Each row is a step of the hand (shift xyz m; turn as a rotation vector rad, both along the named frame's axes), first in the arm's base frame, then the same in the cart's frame.
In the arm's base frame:
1: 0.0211 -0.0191 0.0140 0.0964 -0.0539 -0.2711
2: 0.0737 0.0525 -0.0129 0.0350 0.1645 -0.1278
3: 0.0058 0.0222 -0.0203 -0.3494 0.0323 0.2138
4: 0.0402 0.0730 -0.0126 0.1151 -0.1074 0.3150
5: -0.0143 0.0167 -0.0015 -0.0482 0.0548 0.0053
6: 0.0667 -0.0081 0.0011 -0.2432 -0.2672 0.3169
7: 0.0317 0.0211 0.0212 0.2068 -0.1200 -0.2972
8: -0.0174 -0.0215 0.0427 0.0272 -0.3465 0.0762
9: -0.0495 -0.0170 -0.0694 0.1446 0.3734 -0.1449
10: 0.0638 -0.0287 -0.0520 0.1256 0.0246 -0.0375
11: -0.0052 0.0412 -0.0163 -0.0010 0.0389 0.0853
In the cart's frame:
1: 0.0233 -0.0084 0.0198 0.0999 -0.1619 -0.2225
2: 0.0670 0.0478 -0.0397 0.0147 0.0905 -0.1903
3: 0.0030 0.0109 -0.0285 -0.3491 0.0915 0.1964
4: 0.0314 0.0628 -0.0467 0.1292 0.0604 0.3220
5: -0.0162 0.0127 -0.0080 -0.0542 0.0461 -0.0172
6: 0.0672 0.0000 0.0007 -0.2081 -0.1156 0.4175
7: 0.0292 0.0315 0.0074 0.2170 -0.2213 -0.2224
8: -0.0145 -0.0012 0.0488 0.0678 -0.2688 0.2231
9: -0.0477 -0.0517 -0.0511 0.0992 0.2783 -0.3067
10: 0.0663 -0.0428 -0.0371 0.1216 0.0171 -0.0520
11: -0.0101 0.0285 -0.0329 -0.0048 0.0733 0.0583

